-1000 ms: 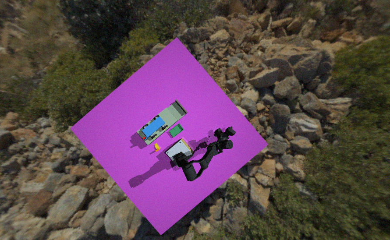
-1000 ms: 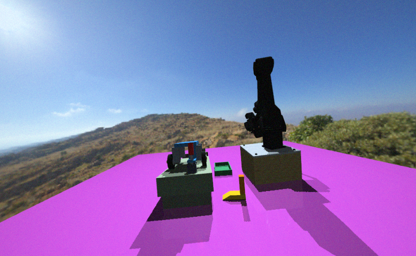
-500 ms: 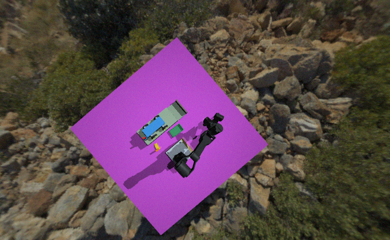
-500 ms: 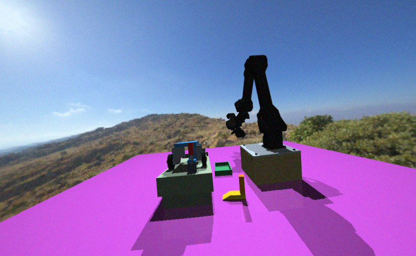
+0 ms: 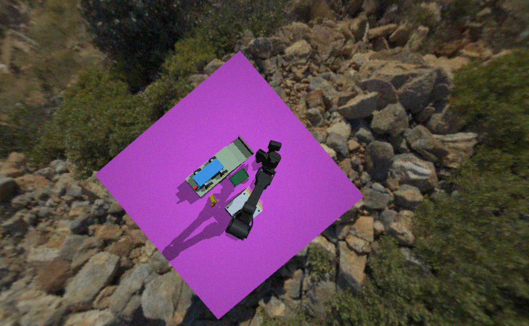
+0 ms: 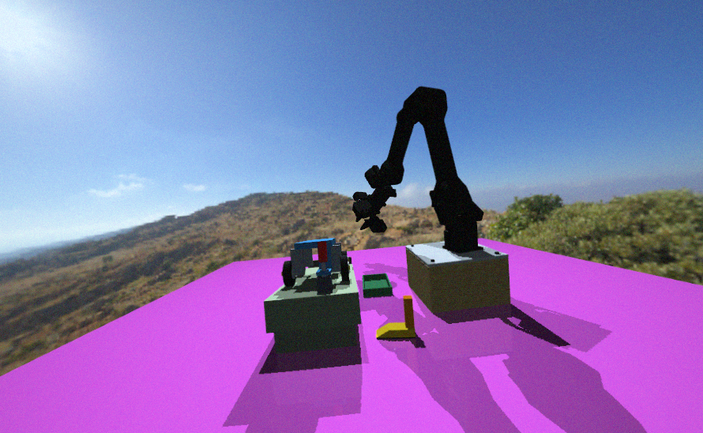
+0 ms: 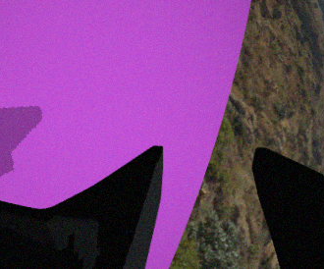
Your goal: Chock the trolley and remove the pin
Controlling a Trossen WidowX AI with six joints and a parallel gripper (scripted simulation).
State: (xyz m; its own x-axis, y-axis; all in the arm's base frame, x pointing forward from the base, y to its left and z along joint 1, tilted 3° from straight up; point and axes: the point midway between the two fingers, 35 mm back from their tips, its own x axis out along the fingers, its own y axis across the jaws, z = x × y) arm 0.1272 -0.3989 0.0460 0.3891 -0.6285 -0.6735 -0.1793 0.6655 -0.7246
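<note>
Right now the red-headed stop pin is 480 mm to the left of my gripper tip, 180 mm ahead of it and 20 mm below it. Round my gripper tip: grey-green ramp: 360 mm to the left, 180 mm ahead, 100 mm below; green tray: 290 mm to the left, 160 mm below, 40 mm ahead; trolley: 370 mm to the left, 180 mm ahead, 40 mm below.
</note>
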